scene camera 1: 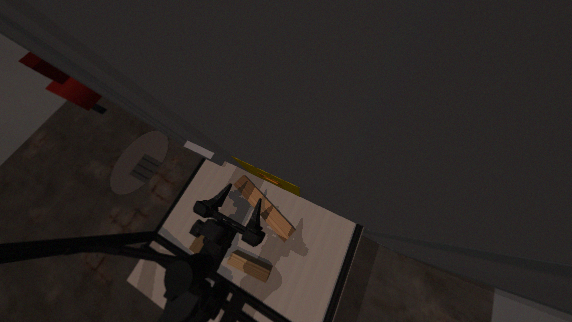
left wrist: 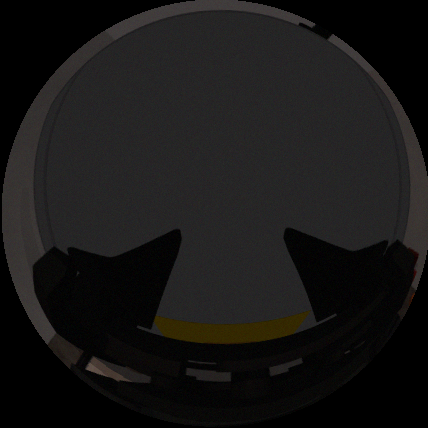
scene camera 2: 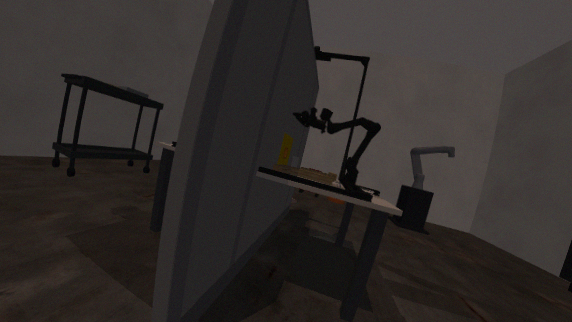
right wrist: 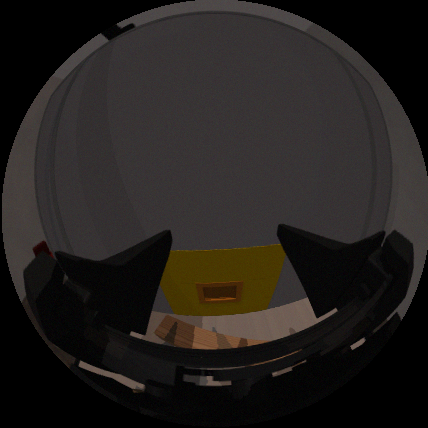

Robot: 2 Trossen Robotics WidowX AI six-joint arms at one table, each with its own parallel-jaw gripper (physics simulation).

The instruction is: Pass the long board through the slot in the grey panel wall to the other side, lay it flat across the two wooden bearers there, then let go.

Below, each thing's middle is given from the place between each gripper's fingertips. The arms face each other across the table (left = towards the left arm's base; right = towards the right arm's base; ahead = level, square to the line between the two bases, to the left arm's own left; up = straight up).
Labels:
The small slot (right wrist: pixel 208 292) lies 250 mm below my left hand, 30 mm to the right of it and 10 mm behind it.
Now: the small slot 10 mm behind my right hand, 100 mm to the left of it and 180 mm below it.

